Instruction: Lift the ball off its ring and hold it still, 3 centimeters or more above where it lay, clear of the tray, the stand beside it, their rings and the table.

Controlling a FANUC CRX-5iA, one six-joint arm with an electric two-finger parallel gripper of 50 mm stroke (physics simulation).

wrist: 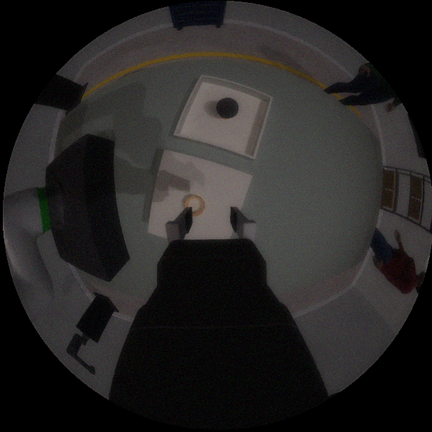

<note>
In view: my gripper point(210, 214), a pale square tray point(240, 135) and a pale square stand point(209, 188).
</note>
